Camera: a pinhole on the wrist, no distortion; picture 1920 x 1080 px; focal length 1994.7 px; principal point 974.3 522.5 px. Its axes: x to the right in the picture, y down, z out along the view. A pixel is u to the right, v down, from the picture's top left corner.
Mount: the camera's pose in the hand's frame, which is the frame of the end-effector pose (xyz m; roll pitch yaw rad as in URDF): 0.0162 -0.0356 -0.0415 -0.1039 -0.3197 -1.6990
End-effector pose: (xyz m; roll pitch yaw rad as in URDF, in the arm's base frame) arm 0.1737 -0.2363 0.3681 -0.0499 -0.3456 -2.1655
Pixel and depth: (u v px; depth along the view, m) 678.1 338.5 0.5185
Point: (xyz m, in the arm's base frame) 0.4072 -0.2830 0.7794
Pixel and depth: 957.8 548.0 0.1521
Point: 0.1846 -0.2478 0.4766
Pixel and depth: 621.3 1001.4 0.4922
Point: 0.2920 -0.4051 0.7932
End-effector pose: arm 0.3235 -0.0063 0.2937 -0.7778 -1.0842 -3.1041
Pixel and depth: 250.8 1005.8 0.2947
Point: 0.3023 -0.2454 0.4377
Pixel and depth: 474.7 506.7 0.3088
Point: 0.3636 -0.2557 0.3861
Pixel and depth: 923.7 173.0 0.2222
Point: 0.4055 -0.1527 0.3459
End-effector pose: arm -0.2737 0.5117 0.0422 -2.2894 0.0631 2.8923
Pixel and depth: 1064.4 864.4 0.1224
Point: -0.3379 0.4655 -0.0038
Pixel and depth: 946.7 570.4 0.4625
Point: -0.3995 0.3111 -0.3009
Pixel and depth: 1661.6 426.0 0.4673
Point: -0.3887 0.1590 -0.2240
